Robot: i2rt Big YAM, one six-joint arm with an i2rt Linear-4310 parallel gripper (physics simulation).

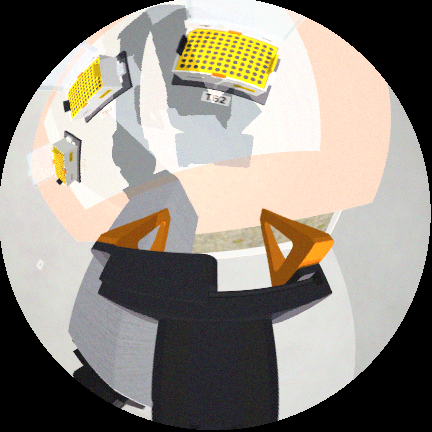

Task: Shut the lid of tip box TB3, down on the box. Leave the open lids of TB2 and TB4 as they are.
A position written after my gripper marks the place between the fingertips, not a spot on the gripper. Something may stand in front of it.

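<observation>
My gripper [214, 213], visible. White mat [156, 128], likewise.
</observation>
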